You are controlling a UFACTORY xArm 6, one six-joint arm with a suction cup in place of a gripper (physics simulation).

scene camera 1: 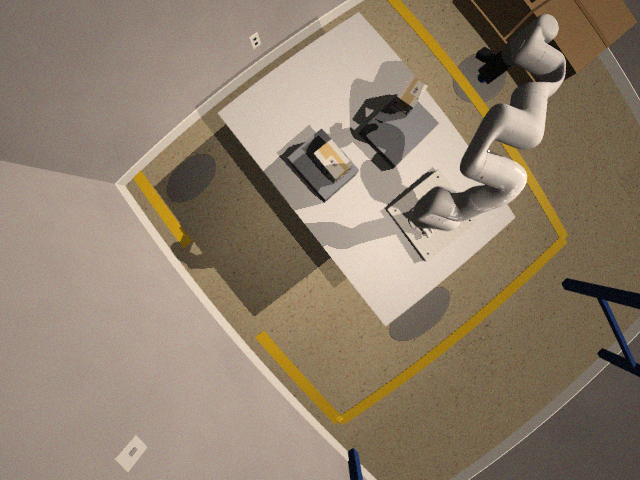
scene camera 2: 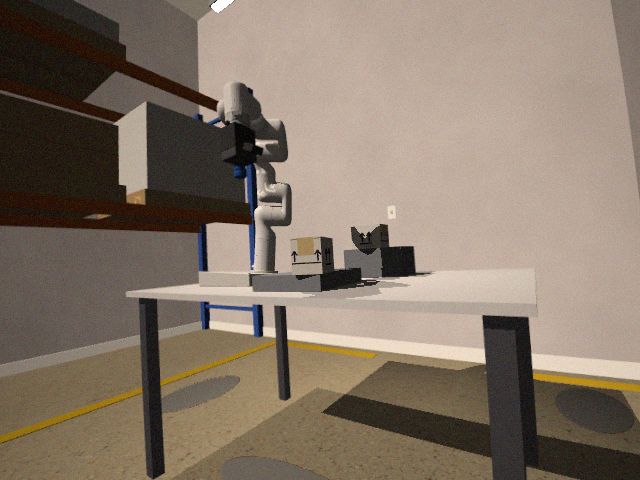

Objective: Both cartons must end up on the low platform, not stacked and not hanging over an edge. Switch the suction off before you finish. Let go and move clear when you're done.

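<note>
One carton with tan tape stands upright on the low dark grey platform, near one end of it. Whether its base reaches past the platform's edge is hard to tell. The other carton stands on the taller grey block, partly in shadow. The two cartons are apart. My suction cup is open, with nothing on it. It hangs high in the air, well away from both cartons and beyond the table's edge in scene camera 1.
My arm's base stands on a pale plate on the white table. A storage rack with large boxes, including a grey one, stands beside the table, close to my raised wrist in scene camera 2.
</note>
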